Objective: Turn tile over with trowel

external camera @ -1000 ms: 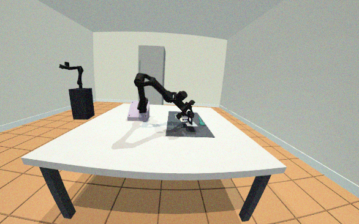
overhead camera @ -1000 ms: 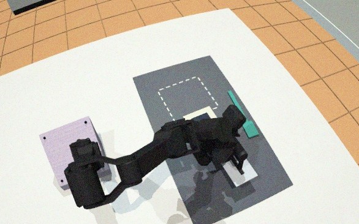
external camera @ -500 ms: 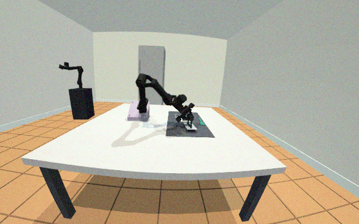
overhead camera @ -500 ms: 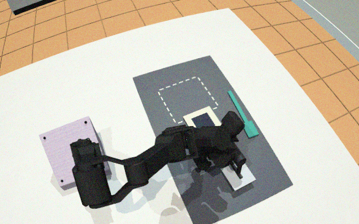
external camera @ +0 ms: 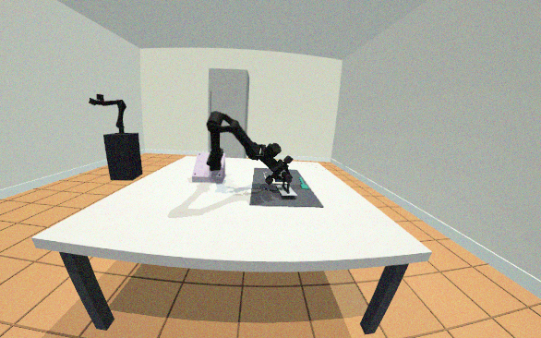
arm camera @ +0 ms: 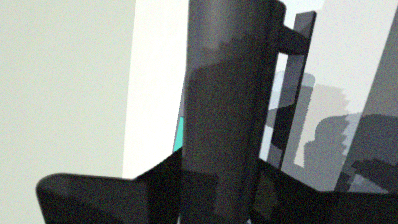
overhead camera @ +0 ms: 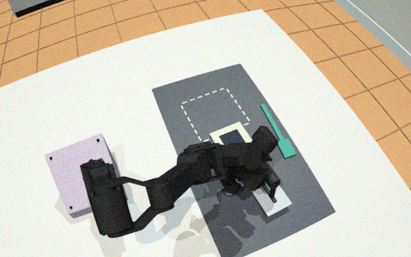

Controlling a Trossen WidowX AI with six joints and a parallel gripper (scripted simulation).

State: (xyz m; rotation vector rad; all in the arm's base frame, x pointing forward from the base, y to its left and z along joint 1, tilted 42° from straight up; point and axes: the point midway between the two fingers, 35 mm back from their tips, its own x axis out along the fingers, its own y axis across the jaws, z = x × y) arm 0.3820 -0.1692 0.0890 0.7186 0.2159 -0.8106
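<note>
My gripper tip is 2 cm past the cream tile, 14 cm to the right of it and 5 cm above it. Round my gripper tip: teal trowel 12 cm ahead, 8 cm to the left, 5 cm below; dark grey mat 2 cm behind, 13 cm to the left, 8 cm below.
</note>
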